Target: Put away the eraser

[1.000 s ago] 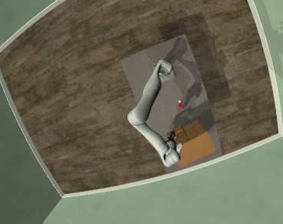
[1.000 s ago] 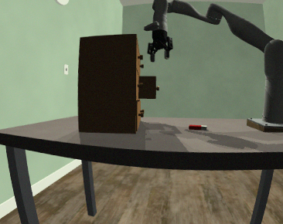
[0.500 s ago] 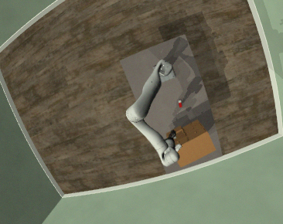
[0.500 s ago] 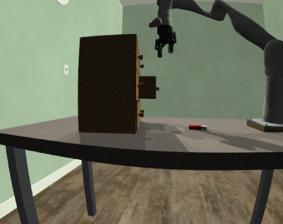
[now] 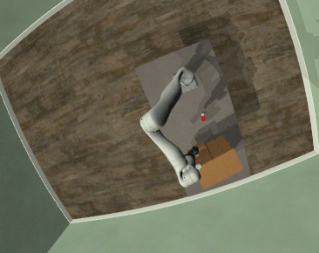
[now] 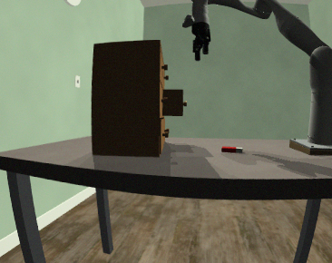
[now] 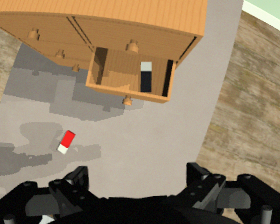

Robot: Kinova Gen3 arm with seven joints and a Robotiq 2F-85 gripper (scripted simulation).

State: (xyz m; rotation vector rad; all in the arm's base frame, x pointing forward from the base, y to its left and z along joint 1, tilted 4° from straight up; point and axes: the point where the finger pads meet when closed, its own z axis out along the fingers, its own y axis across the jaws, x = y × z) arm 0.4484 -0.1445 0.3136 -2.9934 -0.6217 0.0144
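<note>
Now: the red eraser 11 cm behind my hand, 18 cm to the left of it and 35 cm below it. Also, from my hand: dark eraser 13 cm ahead, 4 cm to the left, 24 cm below.
</note>
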